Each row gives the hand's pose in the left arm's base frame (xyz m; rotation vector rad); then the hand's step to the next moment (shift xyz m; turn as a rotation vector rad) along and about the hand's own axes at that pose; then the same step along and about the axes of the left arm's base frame.
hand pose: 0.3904 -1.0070 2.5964 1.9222 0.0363 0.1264
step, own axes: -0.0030 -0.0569 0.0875 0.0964 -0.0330 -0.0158
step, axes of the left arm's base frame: 0.0083 -0.0621 -0.0835 0.0953 0.0346 -0.0187
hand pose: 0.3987 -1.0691 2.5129 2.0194 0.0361 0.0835
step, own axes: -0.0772 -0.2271 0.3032 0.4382 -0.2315 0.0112
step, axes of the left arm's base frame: -0.0515 -0.1784 -0.3391 0.4404 0.1182 -0.1944
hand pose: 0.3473 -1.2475 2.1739 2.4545 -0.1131 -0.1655
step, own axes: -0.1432 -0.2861 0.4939 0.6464 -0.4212 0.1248
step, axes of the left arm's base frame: -0.2034 -0.0671 -0.5481 0.6368 0.1689 -0.4204
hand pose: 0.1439 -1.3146 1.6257 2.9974 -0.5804 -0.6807
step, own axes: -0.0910 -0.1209 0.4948 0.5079 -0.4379 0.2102
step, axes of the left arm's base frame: -0.2411 0.1787 -0.4215 0.4911 0.2399 -0.4419
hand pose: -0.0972 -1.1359 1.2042 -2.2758 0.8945 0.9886
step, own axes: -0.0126 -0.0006 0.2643 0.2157 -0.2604 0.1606
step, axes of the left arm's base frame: -0.1232 0.1782 -0.1520 0.2313 0.1977 -0.2181
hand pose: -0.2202 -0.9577 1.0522 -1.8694 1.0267 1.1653
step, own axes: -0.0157 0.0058 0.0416 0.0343 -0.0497 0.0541
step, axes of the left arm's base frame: -0.0251 0.0372 -0.0010 0.0335 0.0596 -0.0436
